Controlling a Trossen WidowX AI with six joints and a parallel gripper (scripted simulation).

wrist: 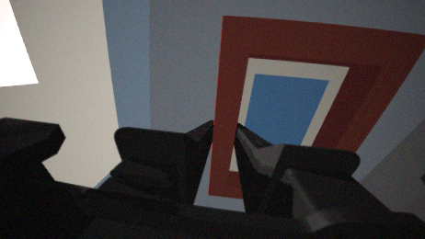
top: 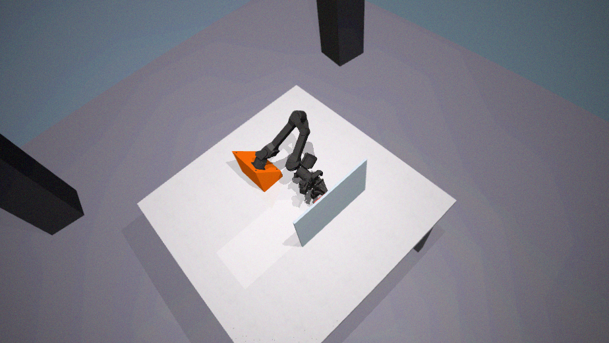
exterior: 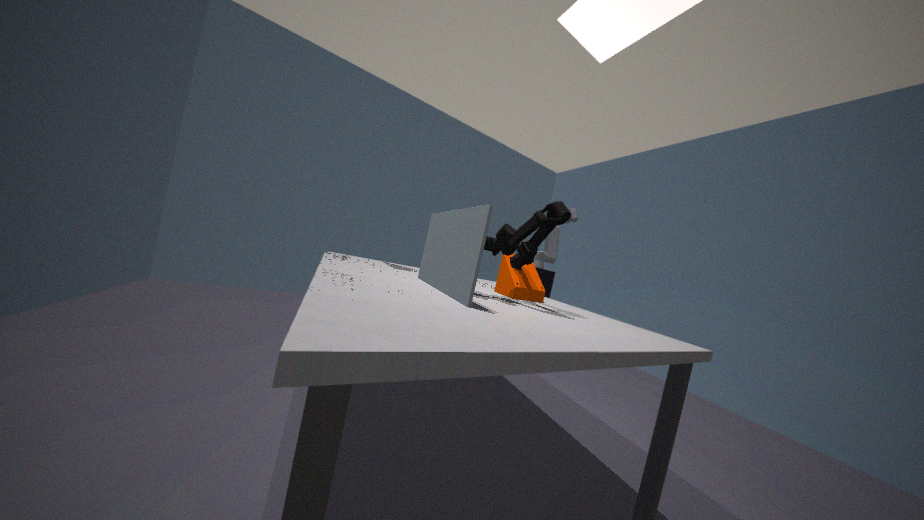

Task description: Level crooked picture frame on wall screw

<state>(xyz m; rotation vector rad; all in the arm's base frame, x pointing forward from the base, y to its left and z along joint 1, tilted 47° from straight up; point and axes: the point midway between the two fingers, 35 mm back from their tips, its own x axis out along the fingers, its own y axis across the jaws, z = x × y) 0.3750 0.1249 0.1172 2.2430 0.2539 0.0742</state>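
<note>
Right now my gripper tip is 10 mm short of the picture frame and 50 mm above it. From my gripper tip the other things lie so: wall panel: 20 mm ahead, 10 mm to the left, 60 mm below.
</note>
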